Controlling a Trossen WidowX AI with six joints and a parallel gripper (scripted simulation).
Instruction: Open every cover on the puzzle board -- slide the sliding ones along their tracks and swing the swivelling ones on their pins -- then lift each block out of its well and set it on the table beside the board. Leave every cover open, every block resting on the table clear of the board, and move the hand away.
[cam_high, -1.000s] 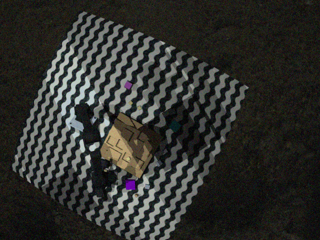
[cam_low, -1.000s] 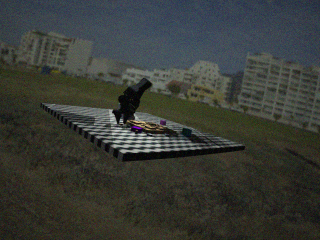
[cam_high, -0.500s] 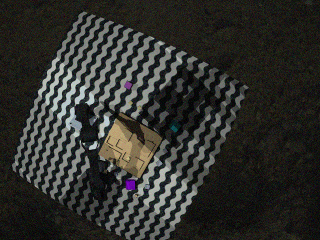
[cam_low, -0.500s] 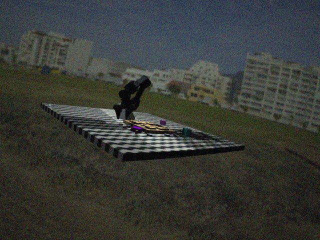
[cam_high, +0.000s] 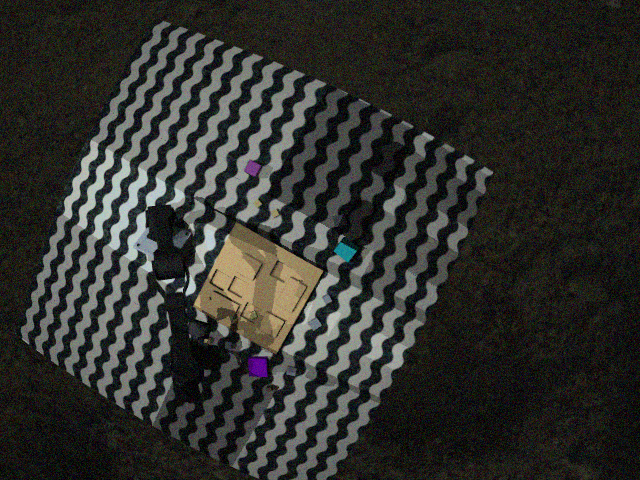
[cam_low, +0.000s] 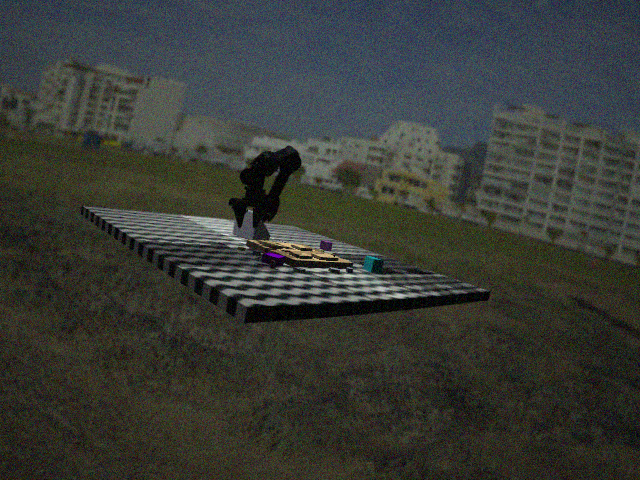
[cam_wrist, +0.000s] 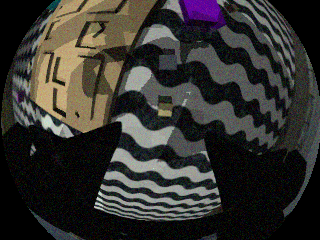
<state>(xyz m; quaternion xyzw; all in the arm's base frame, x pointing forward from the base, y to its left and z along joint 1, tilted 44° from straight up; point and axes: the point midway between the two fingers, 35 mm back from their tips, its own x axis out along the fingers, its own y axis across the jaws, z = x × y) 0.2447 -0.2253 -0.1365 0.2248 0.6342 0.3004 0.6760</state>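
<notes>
My gripper tip is 9 cm short of the tan puzzle board, 19 cm to the right of it and 6 cm above it. Round my gripper tip: grey bit: 24 cm ahead, 49 cm to the left, 8 cm below; then teal block: 29 cm ahead, 42 cm to the left, 6 cm below; then purple block: 18 cm ahead, 2 cm to the right, 7 cm below.
</notes>
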